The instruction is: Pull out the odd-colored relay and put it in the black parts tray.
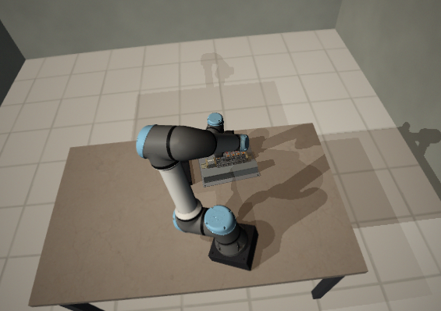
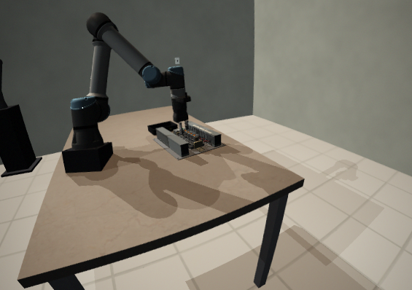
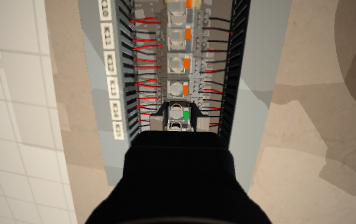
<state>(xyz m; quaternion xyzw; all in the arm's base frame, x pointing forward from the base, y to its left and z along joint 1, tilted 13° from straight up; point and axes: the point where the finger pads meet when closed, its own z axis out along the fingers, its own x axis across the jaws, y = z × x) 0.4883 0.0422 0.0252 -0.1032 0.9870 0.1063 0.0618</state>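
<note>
The relay is 10 mm below my hand. Also, from my hand: black parts tray (80 mm behind, 240 mm to the left, 50 mm below); relay panel (10 mm ahead, 20 mm to the right, 30 mm below).
</note>
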